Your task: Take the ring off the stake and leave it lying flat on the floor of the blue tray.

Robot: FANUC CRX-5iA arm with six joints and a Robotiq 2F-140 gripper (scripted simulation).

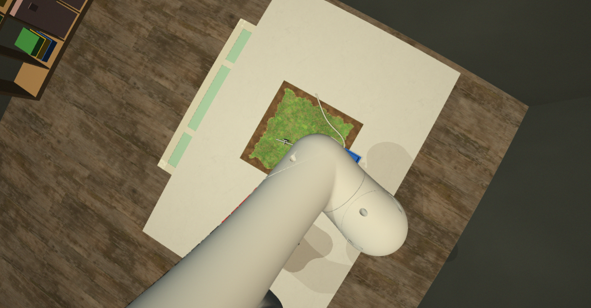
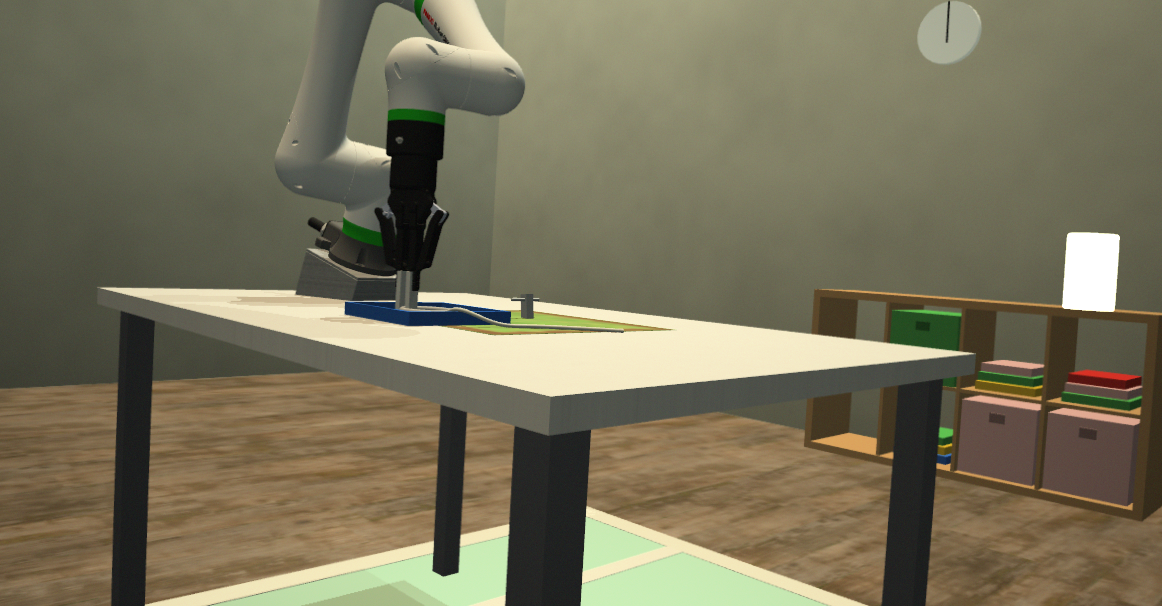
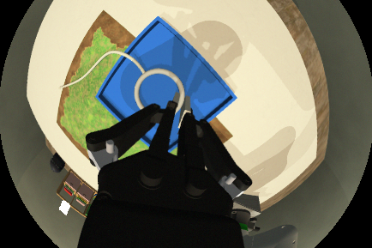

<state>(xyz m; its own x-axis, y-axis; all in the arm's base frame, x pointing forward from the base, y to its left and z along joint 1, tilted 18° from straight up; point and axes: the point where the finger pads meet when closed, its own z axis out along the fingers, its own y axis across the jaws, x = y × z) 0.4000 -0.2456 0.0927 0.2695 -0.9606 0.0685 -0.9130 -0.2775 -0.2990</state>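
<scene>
My hand is 4 cm short of the ring, 3 cm above it and 1 cm to the right of it. Round my hand: blue tray: 4 cm below, 4 cm ahead, 1 cm to the left; then short grey stake: 22 cm to the left, 7 cm ahead, 2 cm below; then grass mat: 16 cm to the left, 9 cm ahead, 6 cm below.
</scene>
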